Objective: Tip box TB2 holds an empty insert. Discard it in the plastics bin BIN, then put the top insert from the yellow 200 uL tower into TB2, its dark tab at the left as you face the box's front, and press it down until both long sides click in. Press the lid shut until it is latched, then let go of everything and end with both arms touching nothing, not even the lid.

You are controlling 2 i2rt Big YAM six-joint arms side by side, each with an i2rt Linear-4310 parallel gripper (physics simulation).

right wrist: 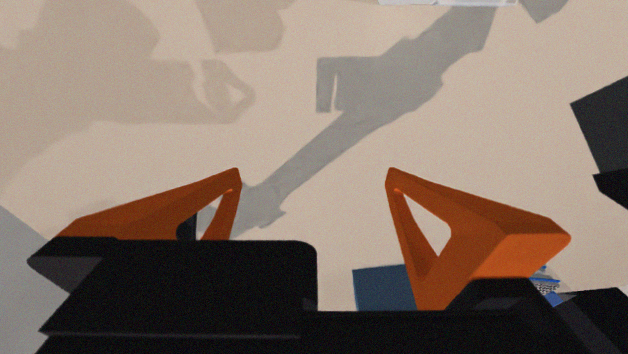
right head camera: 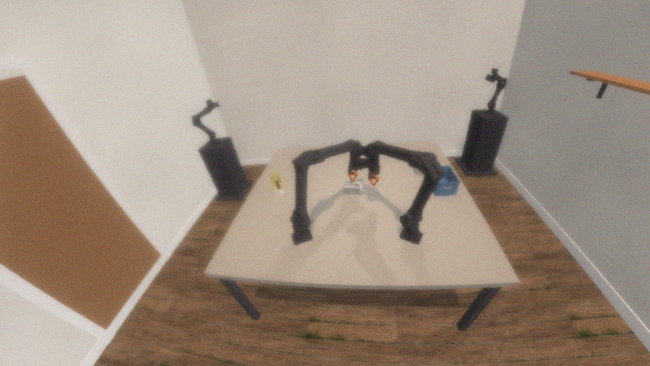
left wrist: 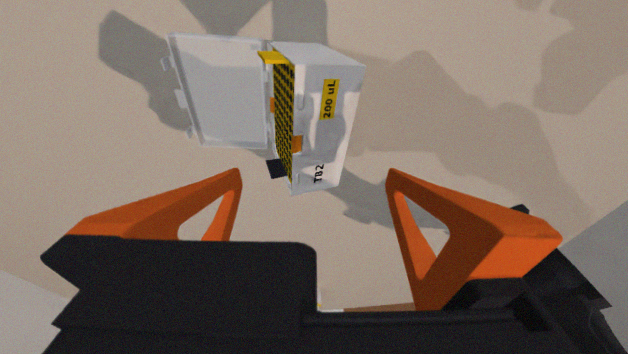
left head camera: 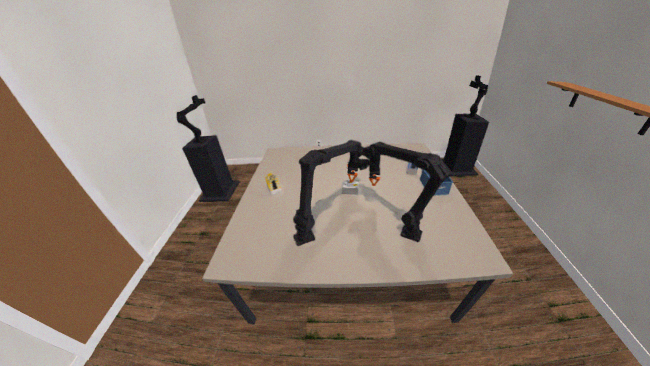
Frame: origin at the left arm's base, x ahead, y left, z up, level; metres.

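Seen in the pictures: left gripper, between the fingertips: (right head camera: 352, 178) (left wrist: 313, 176) (left head camera: 351, 178); right gripper, between the fingertips: (right wrist: 313, 175) (right head camera: 374, 181) (left head camera: 373, 181); left arm's base, origin of its link: (right head camera: 302, 237) (left head camera: 304, 238); right arm's base, origin of its link: (right head camera: 411, 236) (left head camera: 411, 234).
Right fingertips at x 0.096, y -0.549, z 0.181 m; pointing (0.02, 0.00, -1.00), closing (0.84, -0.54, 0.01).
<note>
Offsets run from my right fingertips to a thing's top centre. "pt": to the spot under its first point.
Box TB2 (left head camera: 351, 190) (right head camera: 353, 190) (left wrist: 330, 140) stands mid-table. Its lid {pt dx +0.236, dy +0.038, dz -0.180 m} (left wrist: 225, 95) is open, folded back to the left in the left wrist view. A yellow insert {dx +0.186, dy +0.073, dz -0.089 m} (left wrist: 284, 110) with dark holes is in the box, seen at a low angle. Its dark tab {dx +0.217, dy +0.119, dz -0.106 m} (left wrist: 276, 168) is at the TB2 end, the front's left, and a yellow tab {dx +0.156, dy +0.025, dz -0.106 m} (left wrist: 272, 56) is at the other end. Whether its long sides are clicked in I cannot tell. My left gripper (left head camera: 352, 180) (right head camera: 353, 180) (left wrist: 313, 176) is open and empty, near and above the box. My right gripper (left head camera: 374, 184) (right head camera: 373, 184) (right wrist: 313, 175) is open and empty, right of the box.
The yellow tower {pt dx +0.417, dy +0.613, dz -0.074 m} (left head camera: 272, 183) (right head camera: 277, 184) stands at the table's left. The blue bin {dx -0.084, dy -0.527, dz -0.061 m} (left head camera: 441, 187) (right head camera: 446, 187) (right wrist: 382, 287) stands at the right, its contents hidden. A blue-marked rack {dx +0.173, dy -0.528, dz -0.057 m} (left head camera: 412, 169) (right wrist: 545, 286) is beside it. Both wrists are close together above the box.
</note>
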